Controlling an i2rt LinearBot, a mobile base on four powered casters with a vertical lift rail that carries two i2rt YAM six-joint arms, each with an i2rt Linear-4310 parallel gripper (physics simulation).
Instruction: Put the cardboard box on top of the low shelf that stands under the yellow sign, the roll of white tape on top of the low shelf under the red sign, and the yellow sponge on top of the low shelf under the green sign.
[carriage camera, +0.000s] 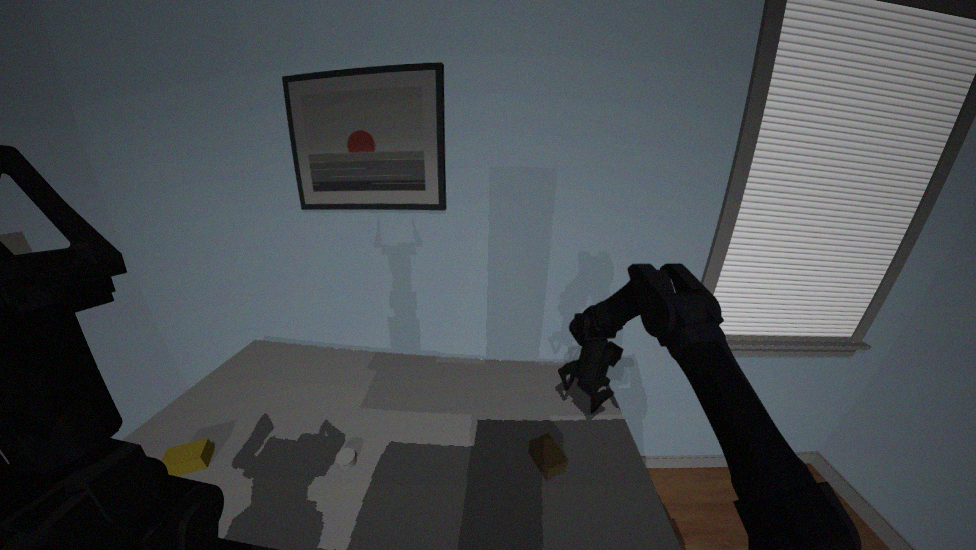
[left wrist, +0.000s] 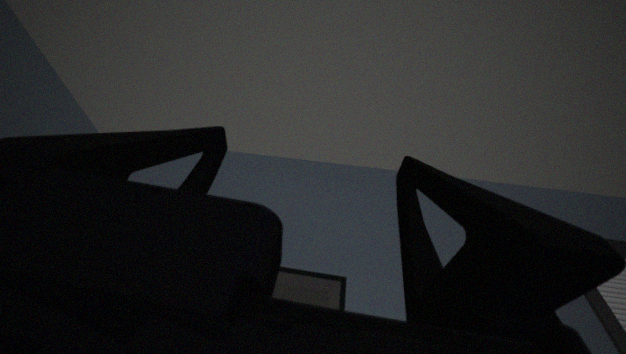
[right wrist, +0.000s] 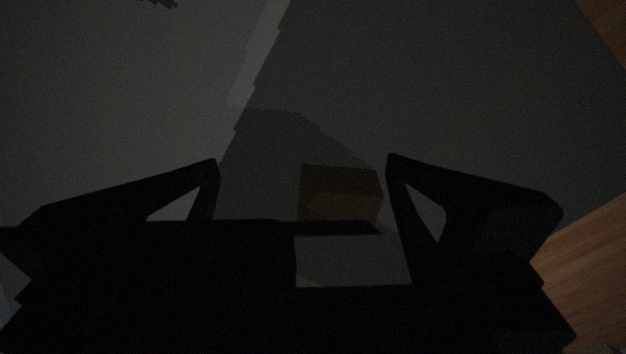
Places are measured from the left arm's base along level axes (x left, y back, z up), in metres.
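Pixels of known places: left gripper, fingertip midpoint: (left wrist: 312, 151); right gripper, fingertip midpoint: (carriage camera: 579, 400) (right wrist: 302, 165).
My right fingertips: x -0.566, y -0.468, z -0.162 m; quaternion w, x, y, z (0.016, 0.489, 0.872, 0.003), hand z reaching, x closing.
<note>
Ahead of a thing's pixels: the offset from my right fingertips to its middle. "pt": to the spot under its first point. Level surfaces: height alone.
The brown cardboard box {dx +0.090, dy +0.089, dz -0.110 m} (carriage camera: 547, 456) (right wrist: 340, 195) lies on the grey table {dz -0.135 m} (carriage camera: 300, 382) (right wrist: 125, 100), in shadow. The roll of white tape {dx +0.621, dy +0.119, dz -0.123 m} (carriage camera: 346, 457) stands left of it, and the yellow sponge {dx +1.053, dy +0.187, dz -0.113 m} (carriage camera: 187, 457) lies farther left. My right gripper (carriage camera: 580, 394) (right wrist: 302, 165) is open and empty above the table's far right part, beyond the box in the carriage view. In its wrist view the box shows between the fingers, nearer the right-hand one, partly hidden below. My left gripper (left wrist: 312, 151) is open and empty, raised and tilted upward. The shelves and signs do not show.
A framed picture (carriage camera: 437, 136) (left wrist: 310, 290) hangs on the blue wall behind the table. A window with blinds {pt dx -0.947, dy -0.303, dz +0.661 m} (carriage camera: 840, 170) is at the right. Wooden floor {dz -0.856 m} (carriage camera: 703, 495) (right wrist: 590, 270) shows beyond the table's right edge. Arm shadows fall across the table.
</note>
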